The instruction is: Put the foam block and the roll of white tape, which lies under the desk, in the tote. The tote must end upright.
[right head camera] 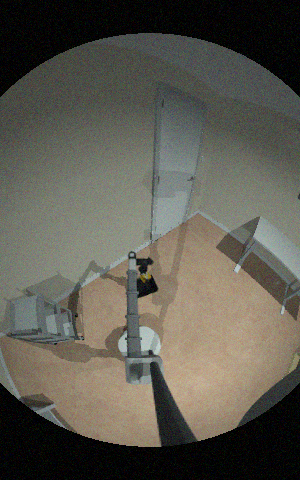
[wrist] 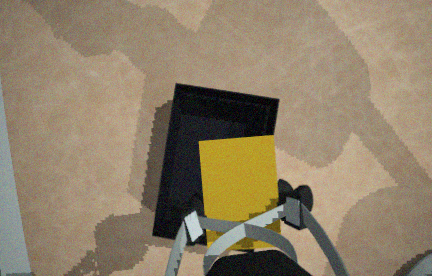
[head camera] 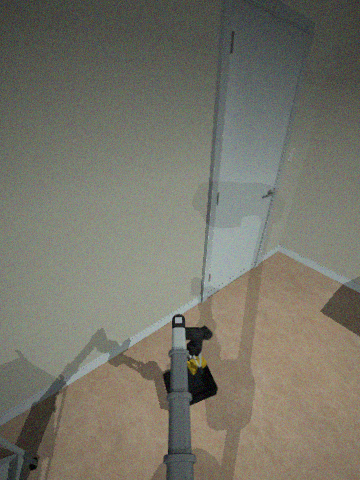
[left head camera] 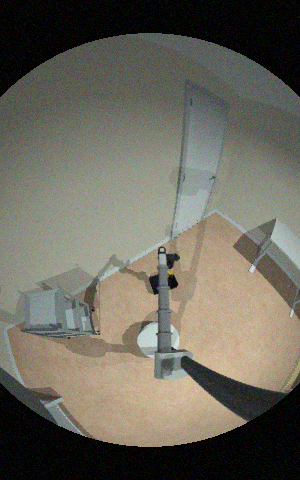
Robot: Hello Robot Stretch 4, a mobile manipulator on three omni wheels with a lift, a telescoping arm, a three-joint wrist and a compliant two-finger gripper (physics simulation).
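Frame: origin at the robot's base, x right, y up, z back, level; centimetres.
Where they show: gripper, fingertip midpoint: [right head camera: 144, 278] [wrist: 240, 202] [head camera: 194, 366] [left head camera: 167, 273].
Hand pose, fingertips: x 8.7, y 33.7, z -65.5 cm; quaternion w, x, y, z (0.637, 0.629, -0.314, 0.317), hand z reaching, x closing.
Note:
Things, the pixels of their centre, and the offset from my fingertips. "spot": a spot on its surface instead. Level surfaces: height alone.
- yellow foam block, body centre: [wrist: 239, 188] [head camera: 196, 363] dx +1.2, dy +1.0, dz -0.8 cm
- black tote, body centre: [wrist: 215, 165] [head camera: 189, 384] [right head camera: 142, 286] [left head camera: 162, 282] dx -1.8, dy -31.4, dz -3.2 cm
- white desk, surface height: dy +35.5 cm
- grey cart, surface spot: [left head camera: 42, 309] [right head camera: 25, 315] spot: dx -104.3, dy +29.8, dz +56.1 cm
The yellow foam block [head camera: 197, 366] [left head camera: 170, 273] [right head camera: 145, 277] [wrist: 240, 175] is held between the two fingers of my gripper [head camera: 196, 360] [wrist: 240, 202], which is shut on it. The black tote [head camera: 204, 390] [left head camera: 159, 285] [right head camera: 148, 288] [wrist: 172, 160] stands upright on the floor below. In the wrist view the block overlaps the tote's right part, and its lower right portion reaches past the tote's right side. The tote's visible inside is dark and bare; the part behind the block is hidden. The roll of white tape does not show in these views.
A white desk [left head camera: 290, 243] [right head camera: 277, 242] stands at the right wall. A grey cart [left head camera: 42, 309] [right head camera: 24, 314] stands at the left. A door [head camera: 250, 120] [left head camera: 202, 145] [right head camera: 180, 140] is in the wall beyond the tote. My round white base [left head camera: 145, 340] [right head camera: 150, 340] is beneath the arm.

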